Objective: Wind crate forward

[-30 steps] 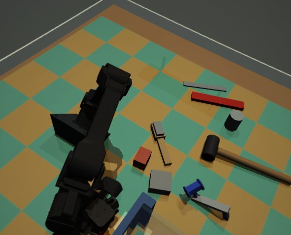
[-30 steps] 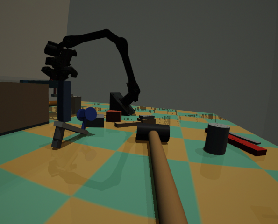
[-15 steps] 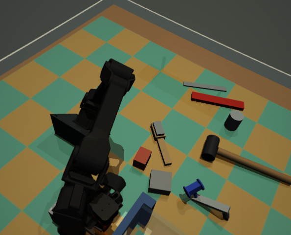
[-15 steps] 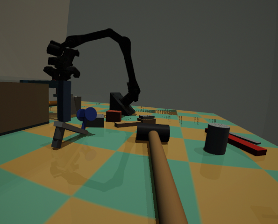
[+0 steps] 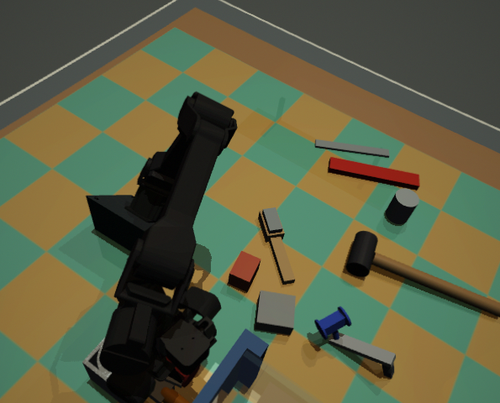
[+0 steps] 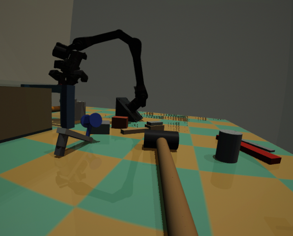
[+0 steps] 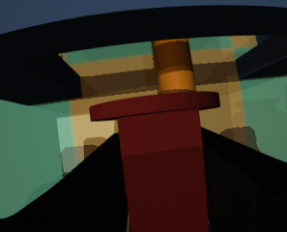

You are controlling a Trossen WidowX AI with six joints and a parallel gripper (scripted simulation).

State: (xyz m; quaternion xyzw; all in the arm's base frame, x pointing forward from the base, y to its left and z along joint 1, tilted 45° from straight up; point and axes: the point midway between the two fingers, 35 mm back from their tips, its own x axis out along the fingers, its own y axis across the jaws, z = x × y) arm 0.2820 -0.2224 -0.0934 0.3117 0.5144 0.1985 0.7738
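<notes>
The red-knobbed winch handle is 5 cm behind my gripper tip, 1 cm to the right of it and 3 cm below it. The rest, counted from my gripper tip: red cylindrical grip 2 cm behind; then grey block 5 cm ahead, 23 cm to the left, 12 cm below; then boxy winch 13 cm behind, 3 cm to the right, 10 cm below.
</notes>
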